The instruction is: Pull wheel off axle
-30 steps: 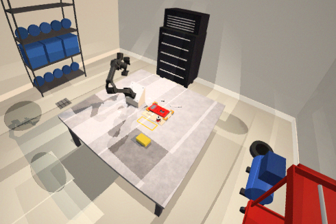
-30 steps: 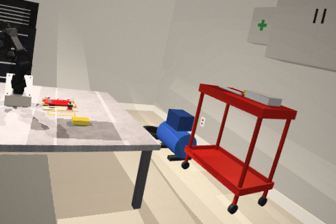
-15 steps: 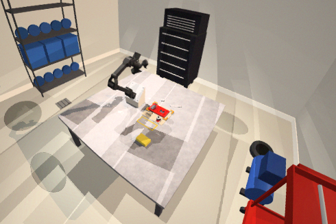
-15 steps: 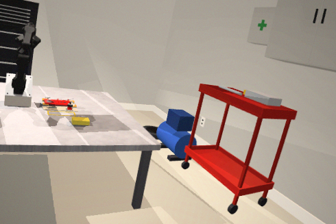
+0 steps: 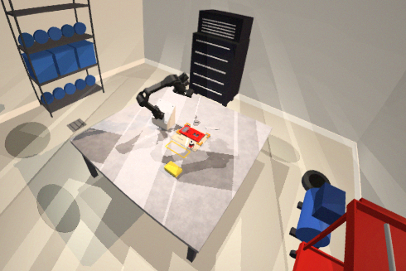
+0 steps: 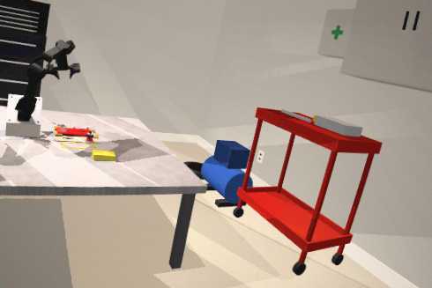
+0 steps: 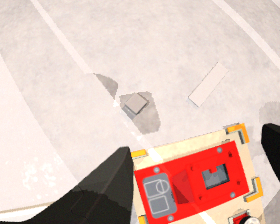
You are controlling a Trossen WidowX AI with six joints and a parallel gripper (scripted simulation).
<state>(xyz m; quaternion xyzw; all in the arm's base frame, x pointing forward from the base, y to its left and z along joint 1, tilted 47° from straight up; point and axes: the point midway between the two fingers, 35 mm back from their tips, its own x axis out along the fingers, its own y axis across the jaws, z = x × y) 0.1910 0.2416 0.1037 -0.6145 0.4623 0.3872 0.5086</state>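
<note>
Now: gripper tip 29 cm above the small wheel, 16 cm to the left of it and 16 cm short of it. The rest, counted from my gripper tip: yellow block: 44 cm to the right, 31 cm below, 18 cm ahead.
</note>
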